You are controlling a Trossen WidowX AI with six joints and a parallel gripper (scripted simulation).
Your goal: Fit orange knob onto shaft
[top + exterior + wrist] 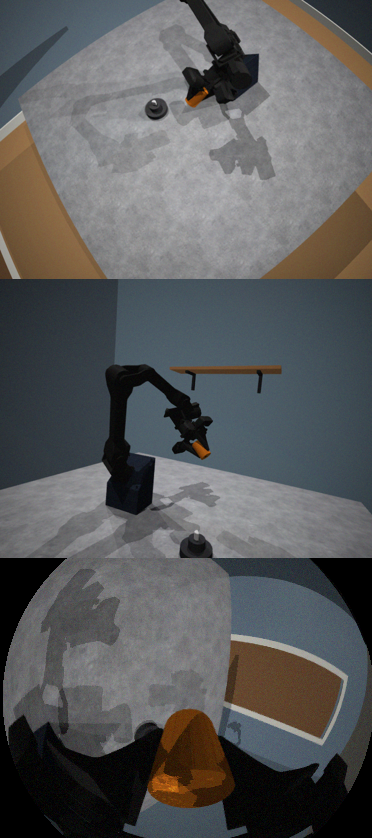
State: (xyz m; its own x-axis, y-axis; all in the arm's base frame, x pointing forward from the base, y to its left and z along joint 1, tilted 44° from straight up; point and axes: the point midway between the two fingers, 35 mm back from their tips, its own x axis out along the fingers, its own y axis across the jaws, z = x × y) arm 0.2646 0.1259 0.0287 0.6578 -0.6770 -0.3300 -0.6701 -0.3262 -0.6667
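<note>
My gripper tip is now 20 mm below the orange knob, 20 mm past it and 10 mm to the right of it. From my gripper tip the other things lie so: round pedestal (190 mm to the right, 190 mm below, 40 mm ahead).
</note>
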